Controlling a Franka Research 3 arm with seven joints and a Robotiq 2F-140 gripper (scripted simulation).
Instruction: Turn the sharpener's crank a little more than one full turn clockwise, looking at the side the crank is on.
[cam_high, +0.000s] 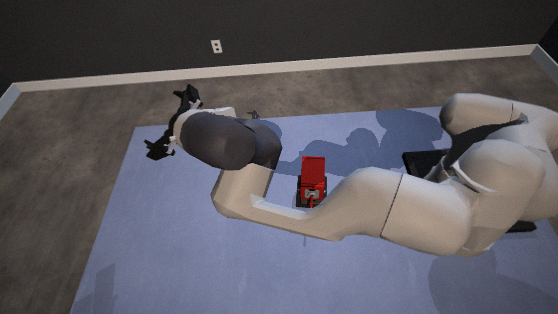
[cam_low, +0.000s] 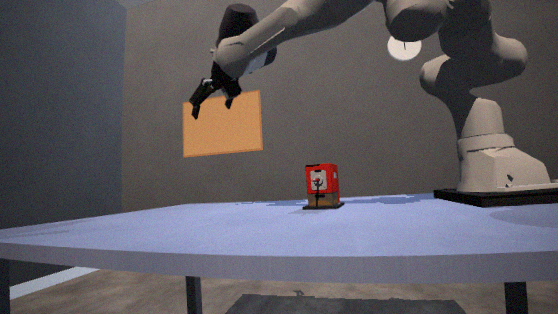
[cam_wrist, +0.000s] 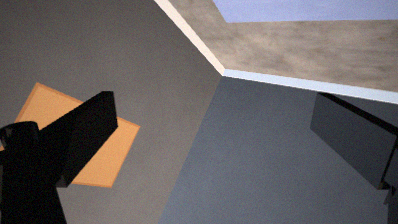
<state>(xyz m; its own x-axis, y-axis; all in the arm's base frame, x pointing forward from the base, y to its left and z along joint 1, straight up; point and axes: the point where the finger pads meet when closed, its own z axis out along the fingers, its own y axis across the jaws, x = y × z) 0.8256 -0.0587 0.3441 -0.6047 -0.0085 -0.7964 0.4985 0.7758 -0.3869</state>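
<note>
The crank is 41 cm behind my hand, 32 cm below it and 6 cm to the right of it.
</note>
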